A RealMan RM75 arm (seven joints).
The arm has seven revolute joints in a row. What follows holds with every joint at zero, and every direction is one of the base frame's. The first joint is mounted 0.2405 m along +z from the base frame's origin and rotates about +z. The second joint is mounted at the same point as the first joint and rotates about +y. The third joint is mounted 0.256 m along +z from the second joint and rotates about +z. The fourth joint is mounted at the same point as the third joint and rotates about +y. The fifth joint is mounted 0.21 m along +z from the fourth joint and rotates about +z. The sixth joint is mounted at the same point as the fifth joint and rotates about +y. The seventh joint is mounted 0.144 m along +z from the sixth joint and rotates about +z. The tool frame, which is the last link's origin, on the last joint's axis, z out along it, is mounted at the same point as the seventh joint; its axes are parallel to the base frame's.
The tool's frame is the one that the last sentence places.
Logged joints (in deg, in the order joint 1, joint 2, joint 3, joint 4, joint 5, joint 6, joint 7), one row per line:
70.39 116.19 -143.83 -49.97 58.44 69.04 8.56
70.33 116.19 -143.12 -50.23 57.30 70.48 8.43
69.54 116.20 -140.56 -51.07 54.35 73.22 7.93
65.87 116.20 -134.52 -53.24 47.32 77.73 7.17
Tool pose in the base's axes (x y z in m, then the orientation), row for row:
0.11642 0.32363 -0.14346 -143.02 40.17 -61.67
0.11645 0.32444 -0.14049 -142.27 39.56 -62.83
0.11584 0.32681 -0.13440 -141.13 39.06 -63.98
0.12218 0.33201 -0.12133 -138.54 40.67 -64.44
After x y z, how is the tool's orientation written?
As a rotation vector, in degrees.
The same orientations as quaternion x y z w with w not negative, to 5 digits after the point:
-0.87678 0.24626 -0.37807 0.16637
-0.87370 0.24294 -0.38585 0.16953
-0.86947 0.24064 -0.39417 0.17535
-0.86027 0.25254 -0.40014 0.18984

